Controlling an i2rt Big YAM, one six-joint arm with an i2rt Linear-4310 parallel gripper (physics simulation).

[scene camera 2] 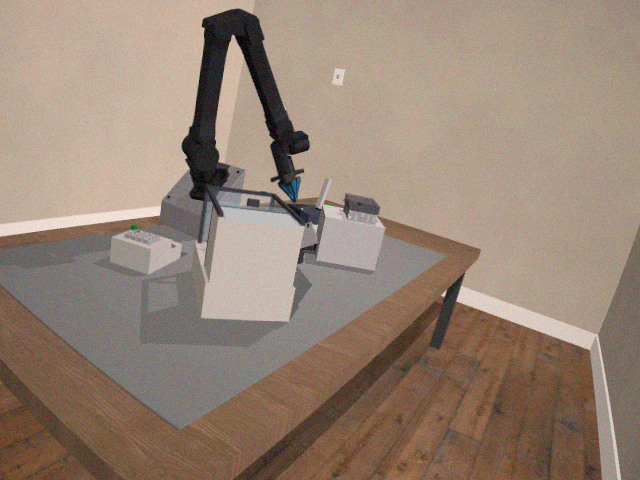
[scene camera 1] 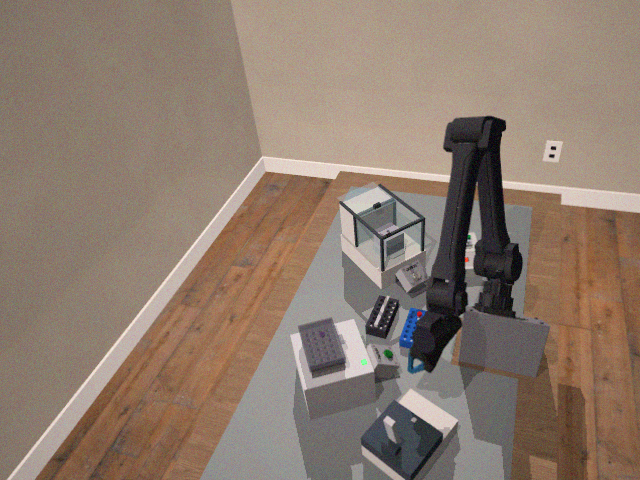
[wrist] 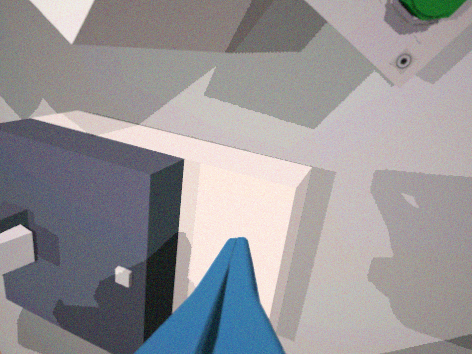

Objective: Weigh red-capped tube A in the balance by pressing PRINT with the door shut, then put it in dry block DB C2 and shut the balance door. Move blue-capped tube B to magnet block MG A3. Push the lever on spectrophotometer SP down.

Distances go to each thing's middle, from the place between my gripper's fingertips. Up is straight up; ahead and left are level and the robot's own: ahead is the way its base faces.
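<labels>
Box with a green button (scene camera 1: 382, 357): 80 mm below my hand, 100 mm ahead of it, 80 mm to the right of it. Glass-box balance (scene camera 2: 244, 263): 10 mm below my hand, 540 mm to the right of it, 140 mm ahead of it.
</labels>
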